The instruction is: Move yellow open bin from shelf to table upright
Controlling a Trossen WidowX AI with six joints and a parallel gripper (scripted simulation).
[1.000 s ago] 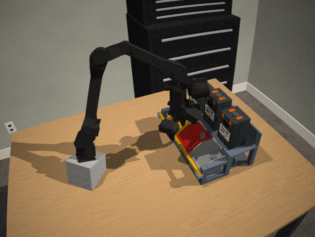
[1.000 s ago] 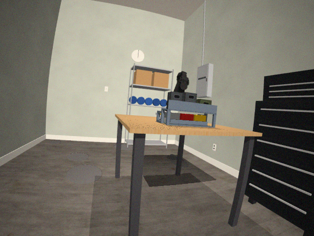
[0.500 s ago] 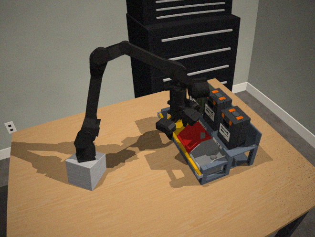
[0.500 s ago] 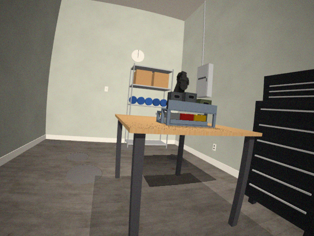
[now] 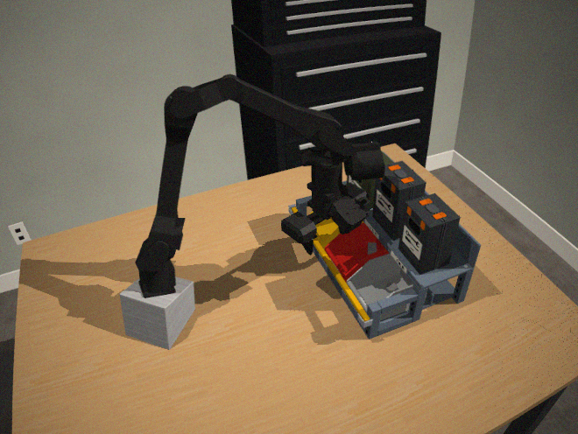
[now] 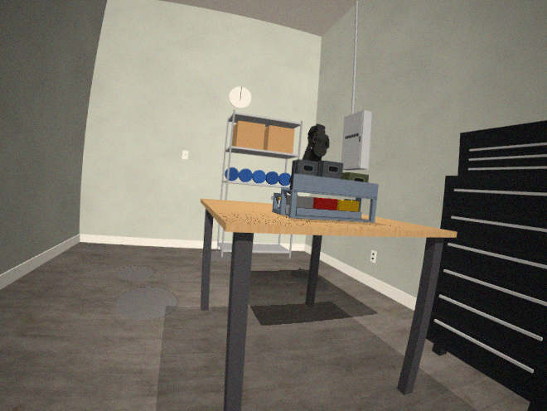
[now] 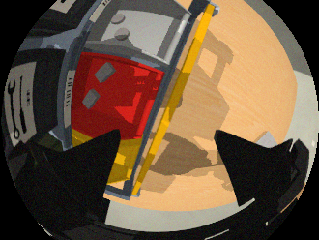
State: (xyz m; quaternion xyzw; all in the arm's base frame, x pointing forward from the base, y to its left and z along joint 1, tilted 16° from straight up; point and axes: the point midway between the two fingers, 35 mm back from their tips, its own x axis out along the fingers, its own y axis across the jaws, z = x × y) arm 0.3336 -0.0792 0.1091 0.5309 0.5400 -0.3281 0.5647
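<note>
The long yellow strip lies 80 mm below my hand. The rest, counted from my hand: red bin (90 mm ahead, 10 mm to the right, 90 mm below); grey bin (80 mm ahead, 120 mm to the right, 90 mm below); yellow open bin (90 mm ahead, 110 mm to the left, 90 mm below).
</note>
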